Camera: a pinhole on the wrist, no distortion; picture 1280 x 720 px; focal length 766.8 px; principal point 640.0 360.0 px. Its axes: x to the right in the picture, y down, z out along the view. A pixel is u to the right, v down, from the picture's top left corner.
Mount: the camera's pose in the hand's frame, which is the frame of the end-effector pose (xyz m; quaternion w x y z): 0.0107 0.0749 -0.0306 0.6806 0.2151 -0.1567 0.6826
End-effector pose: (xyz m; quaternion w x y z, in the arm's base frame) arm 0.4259 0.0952 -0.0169 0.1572 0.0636 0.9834 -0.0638
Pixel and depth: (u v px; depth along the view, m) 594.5 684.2 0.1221
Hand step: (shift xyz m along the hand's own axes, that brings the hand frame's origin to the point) -0.0311 0.0055 0.0746
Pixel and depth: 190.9 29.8 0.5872
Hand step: 0.3034 -0.5128 0.2791
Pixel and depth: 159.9 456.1 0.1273
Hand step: 0.0035 -0.0587 0.0395
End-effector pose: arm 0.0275 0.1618 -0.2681 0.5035 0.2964 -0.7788 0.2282
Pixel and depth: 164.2 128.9 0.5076
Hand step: 0.1980 -0.4500 0.2334
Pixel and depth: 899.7 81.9 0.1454
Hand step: 0.0759 0.0449 0.1150
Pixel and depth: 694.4 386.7 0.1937
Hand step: 0.0198 -0.0116 0.1432
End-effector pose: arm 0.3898 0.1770 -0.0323 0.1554 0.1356 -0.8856 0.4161
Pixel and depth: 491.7 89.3 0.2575
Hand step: 0.1210 -0.0963 0.1580
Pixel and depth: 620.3 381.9 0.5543
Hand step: 0.0392 -0.2186 0.4392
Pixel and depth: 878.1 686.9 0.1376
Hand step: -0.0359 0.0406 0.1138
